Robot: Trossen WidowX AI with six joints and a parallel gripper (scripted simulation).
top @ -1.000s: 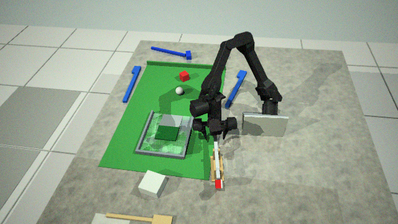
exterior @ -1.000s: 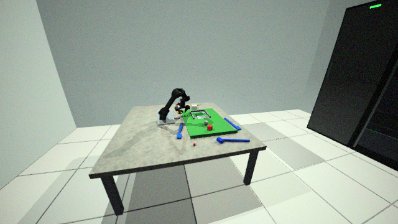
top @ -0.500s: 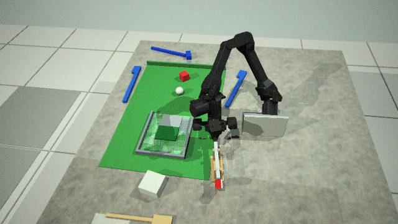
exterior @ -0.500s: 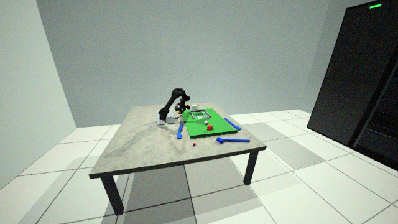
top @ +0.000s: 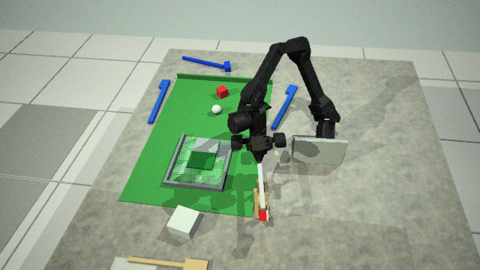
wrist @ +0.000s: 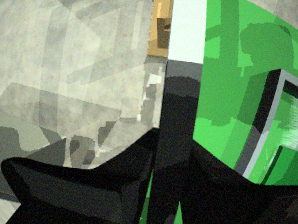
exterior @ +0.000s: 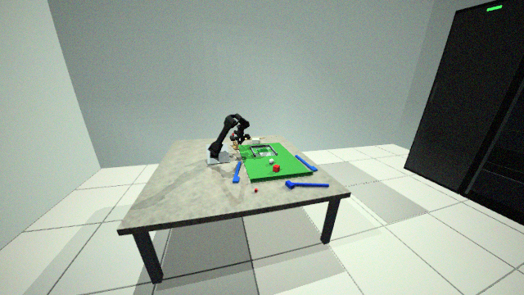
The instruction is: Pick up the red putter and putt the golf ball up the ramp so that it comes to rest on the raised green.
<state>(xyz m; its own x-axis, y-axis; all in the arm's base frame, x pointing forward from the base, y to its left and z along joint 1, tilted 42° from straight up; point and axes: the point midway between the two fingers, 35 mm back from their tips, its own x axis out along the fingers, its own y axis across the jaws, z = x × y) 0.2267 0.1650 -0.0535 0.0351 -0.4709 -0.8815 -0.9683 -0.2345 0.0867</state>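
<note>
My gripper tip is now 110 mm to the right of the red putter, 30 mm past it and 20 mm below it. From my gripper tip the other things lie so: white block (250 mm to the left, 200 mm ahead, 50 mm below); white golf ball (290 mm to the right, 240 mm ahead, 50 mm below); wooden stand (130 mm to the left, 40 mm below, 30 mm behind).
</note>
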